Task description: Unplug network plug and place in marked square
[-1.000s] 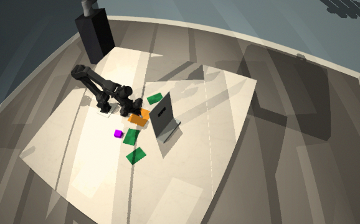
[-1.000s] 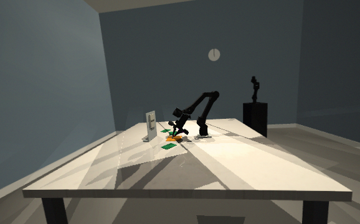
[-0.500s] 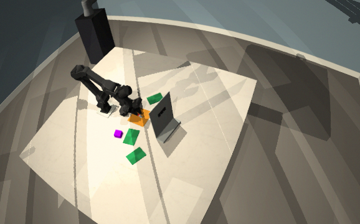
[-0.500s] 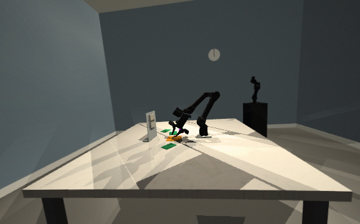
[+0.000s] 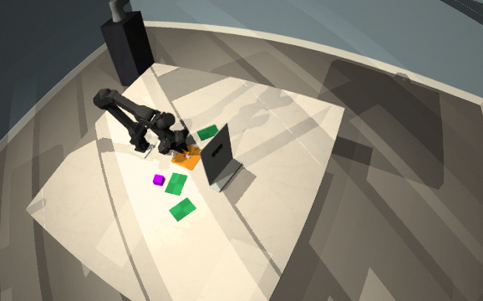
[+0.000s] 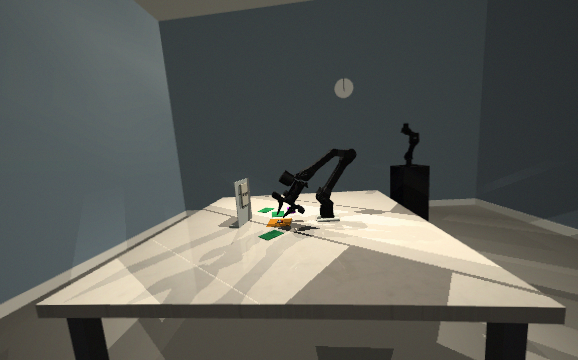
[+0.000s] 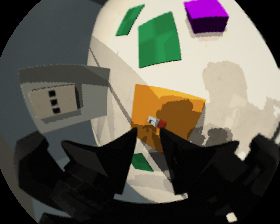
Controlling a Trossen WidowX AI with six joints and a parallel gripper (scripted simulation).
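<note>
The red plug lies 30 mm below my gripper tip. From my gripper tip the other things lie so: orange marked square 30 mm below; upright grey panel 190 mm ahead, 50 mm to the right, 70 mm above.
</note>
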